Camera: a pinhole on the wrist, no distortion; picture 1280 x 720 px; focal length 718.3 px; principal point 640.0 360.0 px. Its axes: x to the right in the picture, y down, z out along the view. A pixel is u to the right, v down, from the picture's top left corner.
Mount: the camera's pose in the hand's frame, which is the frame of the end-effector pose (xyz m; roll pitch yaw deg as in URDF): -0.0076 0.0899 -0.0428 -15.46 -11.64 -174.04
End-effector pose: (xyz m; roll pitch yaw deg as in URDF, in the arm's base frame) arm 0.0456 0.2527 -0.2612 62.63 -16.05 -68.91
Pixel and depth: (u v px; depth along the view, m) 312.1 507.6 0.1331
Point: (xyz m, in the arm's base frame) 0.0312 0.1808 -0.1787
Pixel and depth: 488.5 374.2 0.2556
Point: -0.0726 0.1351 -0.1270
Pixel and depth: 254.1 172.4 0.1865
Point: 0.0148 0.1518 -0.0835
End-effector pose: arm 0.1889 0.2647 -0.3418 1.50 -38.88 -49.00
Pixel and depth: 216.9 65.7 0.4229
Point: 0.3339 0.3562 0.1365
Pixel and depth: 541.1 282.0 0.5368
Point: 0.0972 0.3854 0.1331
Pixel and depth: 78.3 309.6 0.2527
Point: 0.2907 0.2406 -0.0650
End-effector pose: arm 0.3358 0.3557 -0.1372 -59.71 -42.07 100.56
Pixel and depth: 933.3 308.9 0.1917
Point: 0.1886 0.2706 -0.1373
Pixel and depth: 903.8 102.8 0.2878
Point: 0.0598 0.2335 -0.1373
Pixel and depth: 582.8 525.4 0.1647
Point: 0.2425 0.3451 -0.0798
